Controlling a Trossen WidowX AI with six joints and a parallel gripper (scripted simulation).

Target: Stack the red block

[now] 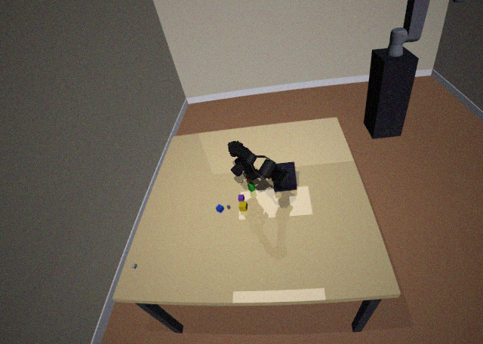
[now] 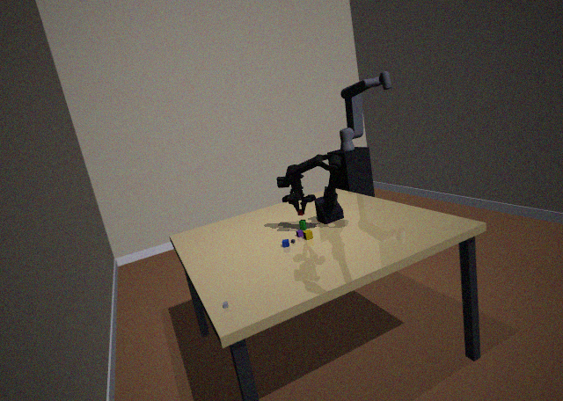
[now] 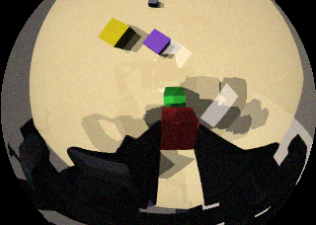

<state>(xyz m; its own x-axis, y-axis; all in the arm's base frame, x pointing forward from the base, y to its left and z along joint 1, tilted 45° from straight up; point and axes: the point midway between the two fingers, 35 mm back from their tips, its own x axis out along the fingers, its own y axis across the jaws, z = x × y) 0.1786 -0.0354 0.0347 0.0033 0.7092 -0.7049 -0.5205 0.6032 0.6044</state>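
The purple block lies 80 mm below my gripper tip, 70 mm to the left of it and 60 mm ahead of it. The rest, counted from my gripper tip: red block (10 mm above); yellow block (130 mm to the left, 80 mm below, 50 mm ahead); blue block (180 mm ahead, 130 mm to the left, 80 mm below).
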